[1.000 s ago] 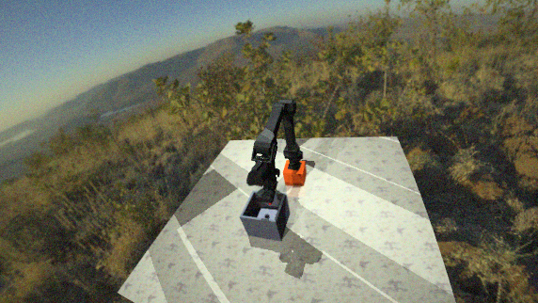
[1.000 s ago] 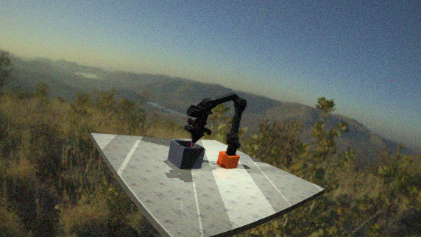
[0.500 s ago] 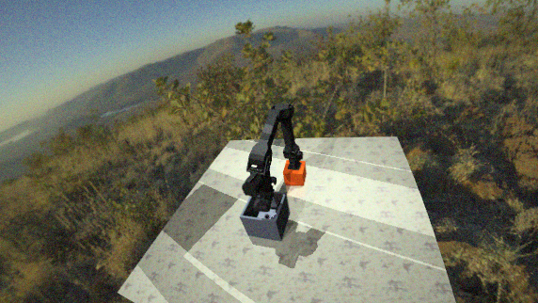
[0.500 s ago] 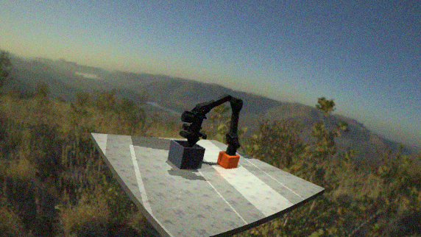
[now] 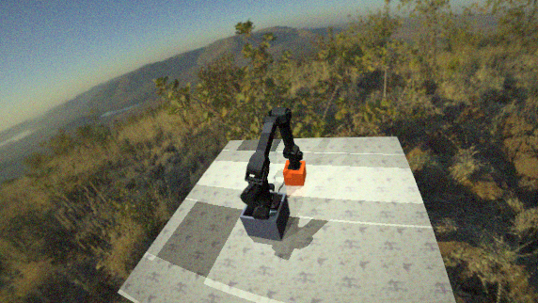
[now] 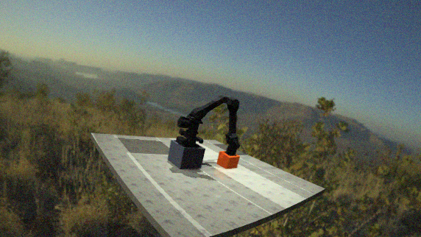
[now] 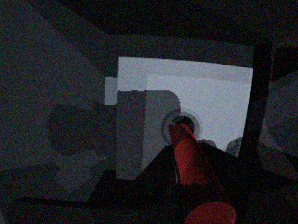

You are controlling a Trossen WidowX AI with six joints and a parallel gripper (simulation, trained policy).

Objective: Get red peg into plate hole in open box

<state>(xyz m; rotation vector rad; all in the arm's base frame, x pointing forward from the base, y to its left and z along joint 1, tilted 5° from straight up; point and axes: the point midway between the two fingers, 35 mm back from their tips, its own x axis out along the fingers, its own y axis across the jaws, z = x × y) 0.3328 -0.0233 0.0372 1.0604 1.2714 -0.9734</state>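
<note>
My gripper tip is now 20 mm below the red peg. Also, from my gripper tip: plate 10 mm to the right, 40 mm below.
</note>
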